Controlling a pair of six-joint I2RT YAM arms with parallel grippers.
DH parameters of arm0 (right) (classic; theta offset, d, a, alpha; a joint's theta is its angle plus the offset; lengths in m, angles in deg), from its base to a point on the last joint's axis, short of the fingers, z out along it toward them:
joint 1: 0 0.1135 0.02 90
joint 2: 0 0 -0.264 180
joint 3: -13.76 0 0.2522 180
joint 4: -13.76 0 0.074 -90
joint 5: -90 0 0 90
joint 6: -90 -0.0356 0 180
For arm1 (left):
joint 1: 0 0.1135 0.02 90
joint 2: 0 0 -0.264 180
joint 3: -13.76 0 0.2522 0
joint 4: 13.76 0 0.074 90
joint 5: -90 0 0 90
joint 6: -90 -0.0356 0 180
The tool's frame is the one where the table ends.
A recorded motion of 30 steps. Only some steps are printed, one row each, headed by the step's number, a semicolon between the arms.
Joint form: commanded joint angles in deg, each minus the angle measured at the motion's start. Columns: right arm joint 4, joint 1, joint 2, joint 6, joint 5, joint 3; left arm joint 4, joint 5, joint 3, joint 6, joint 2, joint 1.
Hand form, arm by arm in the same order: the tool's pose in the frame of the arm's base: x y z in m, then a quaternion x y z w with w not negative. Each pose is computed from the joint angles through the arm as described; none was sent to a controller.
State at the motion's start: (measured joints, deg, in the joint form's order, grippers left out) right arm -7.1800 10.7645 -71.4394 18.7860 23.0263 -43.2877; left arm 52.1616 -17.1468 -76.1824 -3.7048 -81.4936 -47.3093
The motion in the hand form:
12: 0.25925 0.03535 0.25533 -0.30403 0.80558 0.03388 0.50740; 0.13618 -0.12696 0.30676 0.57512 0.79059 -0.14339 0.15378
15: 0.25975 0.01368 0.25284 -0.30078 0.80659 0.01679 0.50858; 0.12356 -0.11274 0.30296 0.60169 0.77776 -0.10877 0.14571
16: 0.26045 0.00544 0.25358 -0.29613 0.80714 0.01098 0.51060; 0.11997 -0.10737 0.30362 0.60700 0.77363 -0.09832 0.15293
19: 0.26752 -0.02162 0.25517 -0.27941 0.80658 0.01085 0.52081; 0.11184 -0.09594 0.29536 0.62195 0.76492 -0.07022 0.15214
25: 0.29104 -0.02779 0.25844 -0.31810 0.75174 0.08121 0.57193; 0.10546 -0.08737 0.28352 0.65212 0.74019 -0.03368 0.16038
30: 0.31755 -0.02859 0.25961 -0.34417 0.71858 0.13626 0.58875; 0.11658 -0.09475 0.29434 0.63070 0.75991 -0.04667 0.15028
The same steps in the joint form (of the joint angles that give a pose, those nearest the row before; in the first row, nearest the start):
12: 1.73 -5.22 3.58 7.48 -6.50 0.22; 18.04 2.20 12.54 -25.64 17.41 7.14
15: 1.73 -10.31 3.68 10.74 -3.96 0.75; 21.13 5.44 14.83 -30.04 20.93 7.41
16: 1.73 -12.24 3.59 11.53 -3.08 0.57; 21.49 6.41 15.44 -31.35 22.50 7.84
19: 2.78 -18.57 1.49 12.85 1.74 -0.82; 22.11 9.06 18.60 -34.60 25.76 8.63
25: 11.65 -20.52 -4.58 12.07 14.99 -3.29; 20.70 12.40 22.66 -39.88 29.11 8.90
30: 15.97 -20.52 -11.34 10.66 23.02 -7.85; 21.91 11.27 18.45 -37.08 24.99 9.60

